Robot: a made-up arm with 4 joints.
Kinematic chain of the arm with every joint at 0, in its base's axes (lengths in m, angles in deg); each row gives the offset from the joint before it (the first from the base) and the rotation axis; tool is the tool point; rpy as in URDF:
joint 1: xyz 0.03 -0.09 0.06 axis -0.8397 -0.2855 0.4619
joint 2: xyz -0.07 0.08 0 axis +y
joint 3: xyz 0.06 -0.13 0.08 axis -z
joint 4: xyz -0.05 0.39 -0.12 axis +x
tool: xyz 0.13 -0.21 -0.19 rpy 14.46 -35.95 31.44
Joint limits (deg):
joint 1: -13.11..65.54
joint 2: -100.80..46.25
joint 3: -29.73..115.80
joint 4: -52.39..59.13
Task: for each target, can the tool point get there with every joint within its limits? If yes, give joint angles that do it. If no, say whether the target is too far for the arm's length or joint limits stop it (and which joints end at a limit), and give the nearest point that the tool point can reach.
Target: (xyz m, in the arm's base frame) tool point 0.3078 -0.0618 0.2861
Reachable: yes | joints 35.03 -65.67 95.77 12.93
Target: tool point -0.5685 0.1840 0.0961
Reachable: no: joint limits stop it (at a limit: joint 2, joint 3, joint 4) | nearest point -0.3227 0.3066 -0.0631 | short by 0.317 m
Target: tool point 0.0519 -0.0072 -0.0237
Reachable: yes | joints -3.48 6.76 -18.71 -34.80
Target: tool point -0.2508 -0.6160 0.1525
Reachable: no: joint limits stop it (at a limit: joint 1, joint 2, joint 3, joint 4) | nearest point -0.0852 -0.2697 0.1546 | short by 0.384 m
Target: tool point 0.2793 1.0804 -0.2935
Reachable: no: too far | nearest point 0.1311 0.3970 -0.0500 | short by 0.741 m
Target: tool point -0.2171 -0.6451 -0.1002
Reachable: no: joint limits stop it (at a limit: joint 2, joint 3) | nearest point 0.0356 -0.4493 -0.1701 | short by 0.327 m
